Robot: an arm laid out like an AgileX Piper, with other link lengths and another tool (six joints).
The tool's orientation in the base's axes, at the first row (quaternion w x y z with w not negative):
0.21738, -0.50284, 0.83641, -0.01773
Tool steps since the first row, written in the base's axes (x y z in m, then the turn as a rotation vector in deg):
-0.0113, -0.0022, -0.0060, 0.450, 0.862, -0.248
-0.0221, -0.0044, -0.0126, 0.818, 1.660, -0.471
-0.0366, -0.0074, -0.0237, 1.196, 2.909, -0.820
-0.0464, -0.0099, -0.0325, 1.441, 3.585, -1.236
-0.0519, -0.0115, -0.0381, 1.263, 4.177, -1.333
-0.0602, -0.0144, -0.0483, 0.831, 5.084, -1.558
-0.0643, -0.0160, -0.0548, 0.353, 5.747, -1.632
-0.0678, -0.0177, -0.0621, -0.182, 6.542, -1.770
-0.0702, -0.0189, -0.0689, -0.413, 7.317, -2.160
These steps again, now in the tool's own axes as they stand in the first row. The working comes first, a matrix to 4 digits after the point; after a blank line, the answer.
The tool's axes in the first row as the columns of a matrix, in the base's axes (used below as rounded here):
-0.3998, -0.8335, 0.3815
-0.8489, 0.4937, 0.1890
-0.3458, -0.2483, -0.9049

0.0085, 0.0098, 0.0007, -0.826, 0.112, 0.559
0.0169, 0.0194, 0.0021, -1.573, 0.255, 1.052
0.0291, 0.0327, 0.0061, -2.664, 0.643, 1.748
0.0382, 0.0419, 0.0098, -3.192, 0.876, 2.346
0.0437, 0.0470, 0.0125, -3.590, 1.340, 2.478
0.0530, 0.0551, 0.0180, -4.109, 2.204, 2.688
0.0582, 0.0593, 0.0220, -4.455, 2.948, 2.698
0.0636, 0.0632, 0.0270, -4.869, 3.821, 2.769
0.0679, 0.0663, 0.0320, -5.299, 4.493, 3.180

